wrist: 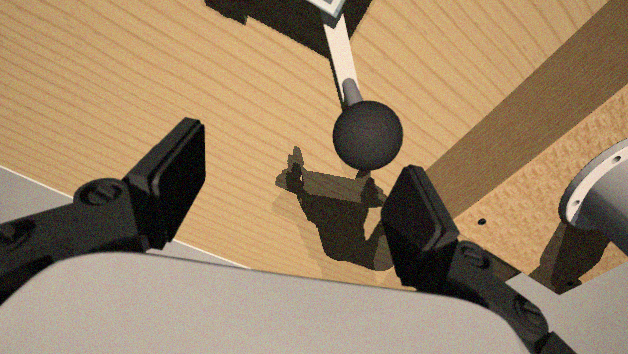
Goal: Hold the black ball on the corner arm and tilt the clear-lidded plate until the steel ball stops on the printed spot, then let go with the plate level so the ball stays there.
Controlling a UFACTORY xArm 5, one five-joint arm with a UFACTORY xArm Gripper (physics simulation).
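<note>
The black ball point(368, 135) is at the end of a short grey rod on the pale corner arm point(341, 52), right of the middle of the wrist view. A corner of the clear-lidded plate point(331, 15) shows at the top edge. The steel ball and the printed spot do not show. My gripper point(302, 170) is open, with nothing between its fingers. The black ball appears beyond the fingertips, nearer to the right finger than to the left one, and apart from both.
The wooden table top point(125, 75) lies below, with the gripper's dark shadow on it. A brown wooden slab point(525, 95) runs along the right. A grey flanged cylinder point(607, 200) stands at the right edge. A dark shadow lies below the plate's corner.
</note>
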